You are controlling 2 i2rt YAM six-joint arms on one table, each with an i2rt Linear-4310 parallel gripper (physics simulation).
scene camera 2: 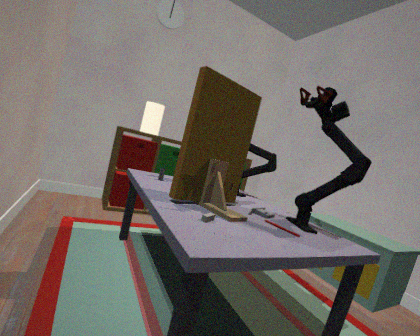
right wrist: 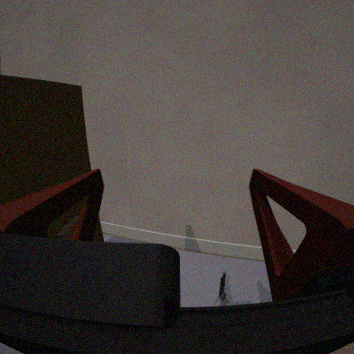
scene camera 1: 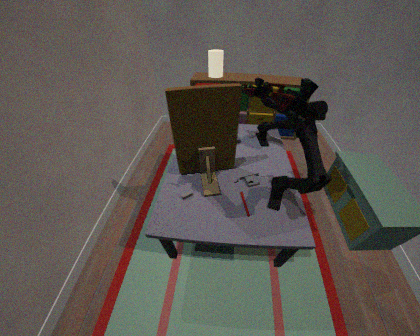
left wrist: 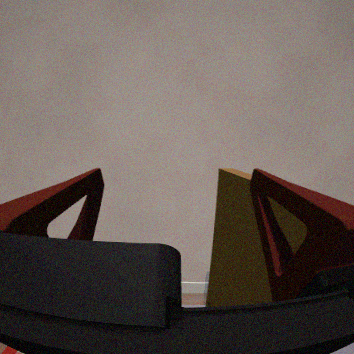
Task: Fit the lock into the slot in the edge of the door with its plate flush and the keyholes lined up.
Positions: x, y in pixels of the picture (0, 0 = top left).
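There is a wooden stand (scene camera 2: 213, 198), and I find it 1.07 m from the lens. A brown door (scene camera 2: 222, 116) is there as well, at 1.08 m from the lens.
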